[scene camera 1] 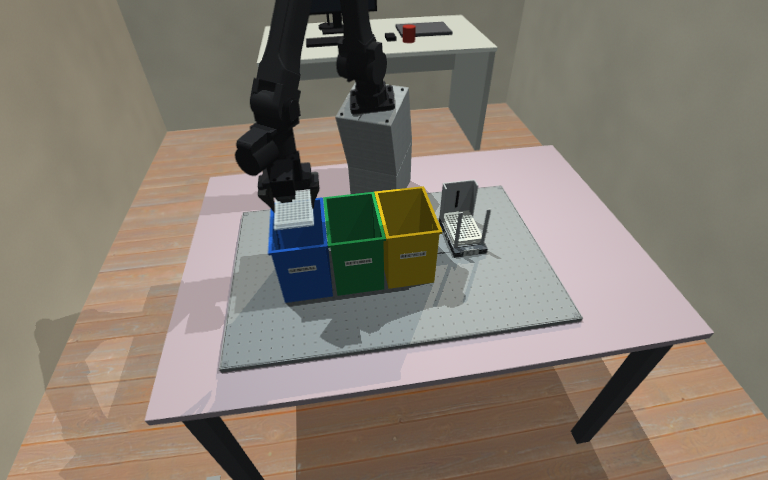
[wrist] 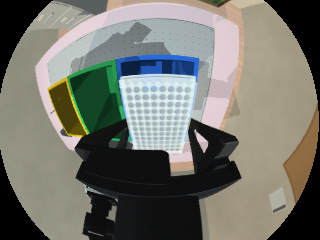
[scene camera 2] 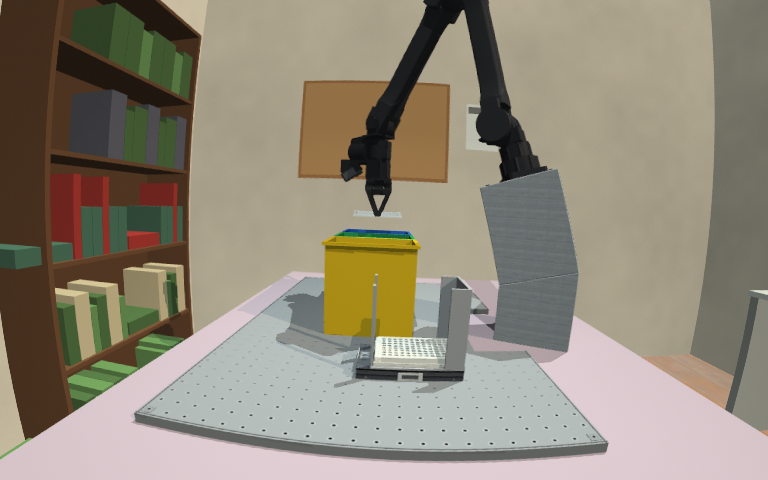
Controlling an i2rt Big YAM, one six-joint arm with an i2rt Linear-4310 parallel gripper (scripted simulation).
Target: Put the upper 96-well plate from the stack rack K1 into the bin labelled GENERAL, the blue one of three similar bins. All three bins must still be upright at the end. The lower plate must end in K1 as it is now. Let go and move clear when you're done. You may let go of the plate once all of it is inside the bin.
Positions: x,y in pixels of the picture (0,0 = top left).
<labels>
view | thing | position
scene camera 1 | gripper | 294,209
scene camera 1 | yellow bin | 411,228
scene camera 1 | blue general bin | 304,273
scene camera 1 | green bin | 355,234
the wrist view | gripper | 158,121
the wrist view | yellow bin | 63,104
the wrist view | blue general bin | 191,67
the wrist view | green bin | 95,96
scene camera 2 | gripper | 377,216
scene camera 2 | yellow bin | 351,263
</labels>
